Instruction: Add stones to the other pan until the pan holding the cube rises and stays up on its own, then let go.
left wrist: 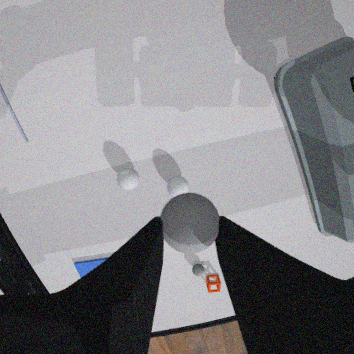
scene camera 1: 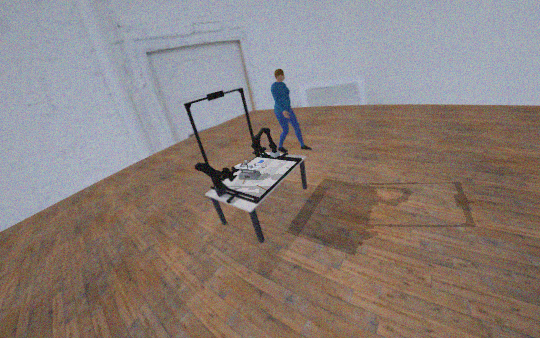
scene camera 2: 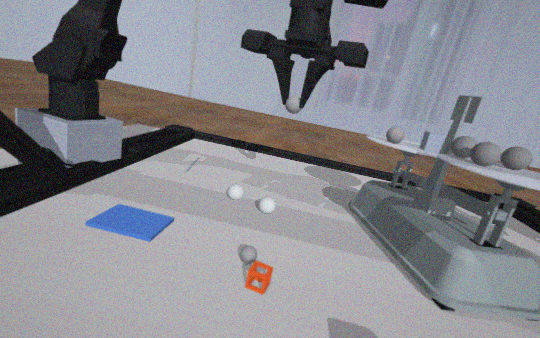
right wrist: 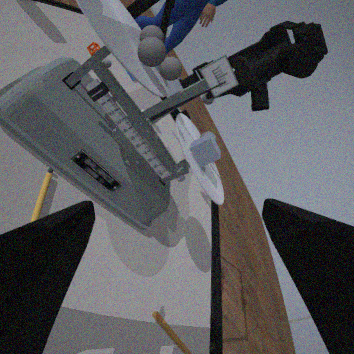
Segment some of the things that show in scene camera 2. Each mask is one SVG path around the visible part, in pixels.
The left gripper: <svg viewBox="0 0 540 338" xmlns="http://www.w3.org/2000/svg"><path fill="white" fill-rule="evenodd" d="M333 0L290 0L290 7L292 9L288 30L285 30L284 38L286 40L277 39L276 36L266 31L247 29L242 36L241 48L254 53L266 54L267 58L272 60L279 82L283 105L285 105L286 100L289 98L291 73L295 61L290 59L292 54L301 55L301 57L306 59L315 58L314 61L309 60L300 98L300 108L304 108L321 77L328 70L335 69L334 63L336 60L343 62L345 66L366 67L369 52L364 43L339 40L337 46L331 46L332 39L329 22Z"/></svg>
A grey balance scale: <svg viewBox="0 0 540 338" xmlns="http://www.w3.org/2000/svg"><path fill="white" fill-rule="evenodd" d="M366 135L369 140L399 149L405 159L398 160L392 169L391 183L364 183L348 207L438 307L539 321L540 265L532 255L502 237L519 202L510 198L513 191L540 191L540 173L511 170L501 163L480 166L470 157L460 158L451 151L463 123L473 124L483 97L459 95L450 118L454 121L439 154L423 151L419 143L391 143L384 136ZM455 205L482 217L480 223L477 224L455 211ZM408 180L413 183L416 183L416 187L419 187L423 190L419 190L418 188L407 185ZM448 165L495 179L504 187L501 196L491 195L485 203L446 185L443 180ZM410 157L421 154L437 158L428 178L411 173L414 164L409 162Z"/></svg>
A blue flat pad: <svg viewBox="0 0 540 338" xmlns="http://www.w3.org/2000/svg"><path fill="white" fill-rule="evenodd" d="M85 226L150 242L174 221L174 217L118 204L86 221Z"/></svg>
